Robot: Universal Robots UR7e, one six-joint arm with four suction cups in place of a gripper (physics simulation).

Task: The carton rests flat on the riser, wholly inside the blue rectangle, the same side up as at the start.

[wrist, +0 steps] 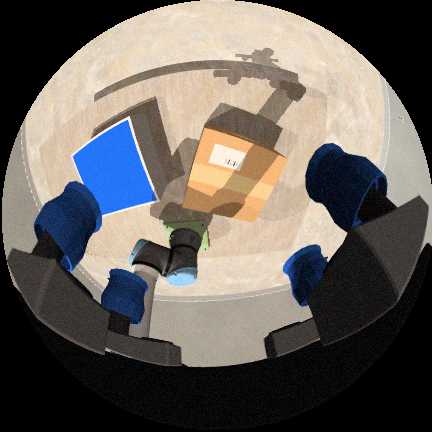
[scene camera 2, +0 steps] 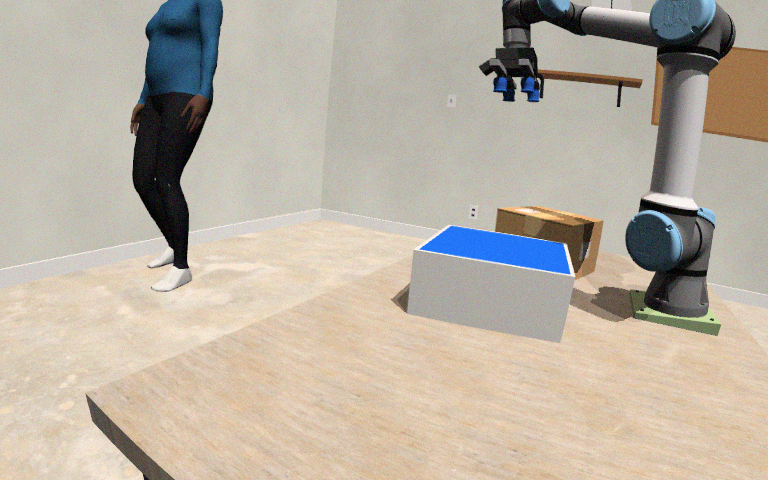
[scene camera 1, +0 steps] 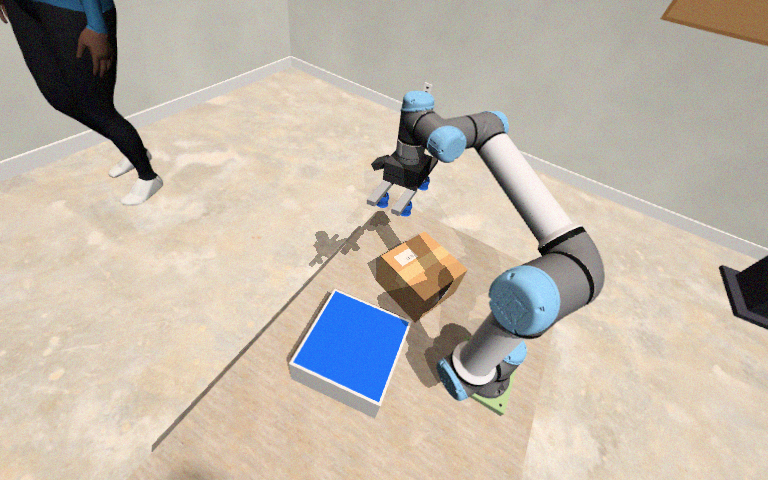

My suction head holds nothing. A brown cardboard carton and a white riser rest on the table.
